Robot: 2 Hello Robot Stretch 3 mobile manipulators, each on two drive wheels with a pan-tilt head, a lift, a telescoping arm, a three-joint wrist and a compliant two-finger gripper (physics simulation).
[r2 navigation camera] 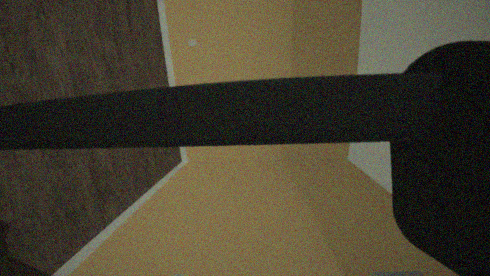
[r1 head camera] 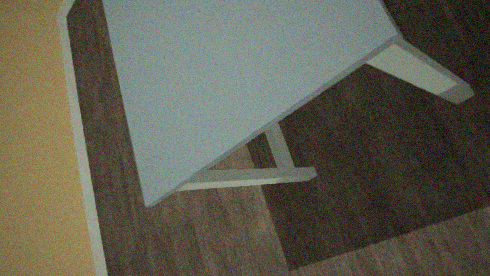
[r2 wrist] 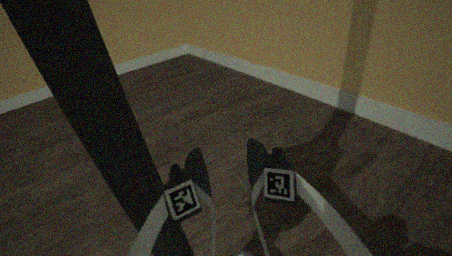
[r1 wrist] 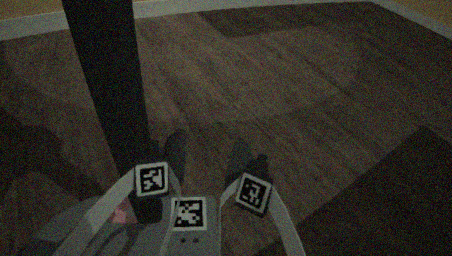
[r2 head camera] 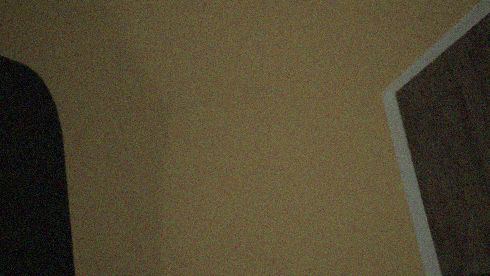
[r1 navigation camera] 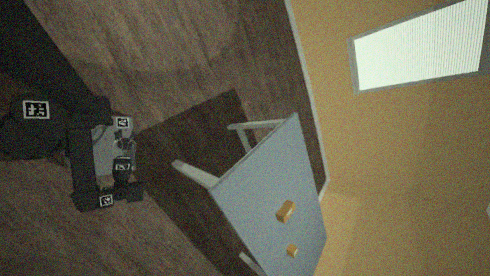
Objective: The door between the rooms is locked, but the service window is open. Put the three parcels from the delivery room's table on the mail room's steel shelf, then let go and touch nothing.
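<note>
Two orange-brown parcels show in the r1 navigation view, a larger one [r1 navigation camera: 285, 212] and a smaller one [r1 navigation camera: 292, 250], apart on the blue-grey table [r1 navigation camera: 255, 182] [r1 head camera: 215, 85]. A third parcel does not show. My r1 gripper [r1 wrist: 209, 145] is open, with floor visible between its fingers; it is away from the table and parcels. My r2 gripper [r2 wrist: 225, 150] is open, with floor between its fingers and a room corner beyond. The steel shelf and the service window do not show in these views.
Pale table legs [r1 head camera: 417, 70] [r1 navigation camera: 195, 173] stick out below the table. A bright window [r1 navigation camera: 420, 50] is in the orange wall [r1 navigation camera: 400, 150]. Beside r2, orange walls [r2 head camera: 250, 150] [r2 navigation camera: 240, 200] meet at a corner. A black mast [r2 navigation camera: 250, 112] crosses the r2 navigation view.
</note>
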